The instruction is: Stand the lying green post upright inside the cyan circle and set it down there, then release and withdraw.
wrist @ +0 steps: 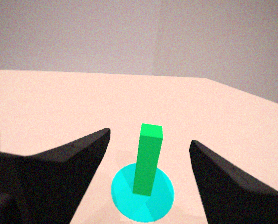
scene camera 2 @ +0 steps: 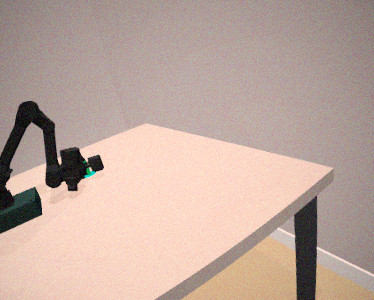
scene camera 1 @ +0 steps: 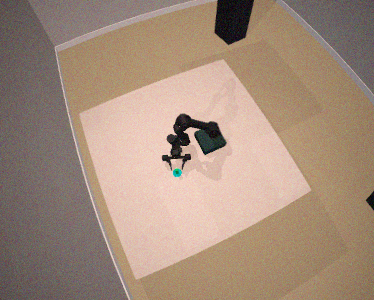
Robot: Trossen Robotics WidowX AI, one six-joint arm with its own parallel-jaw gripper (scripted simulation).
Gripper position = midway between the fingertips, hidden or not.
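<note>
Green post (wrist: 151,136) visible. My gripper (wrist: 149,139) open, holding nothing.
</note>
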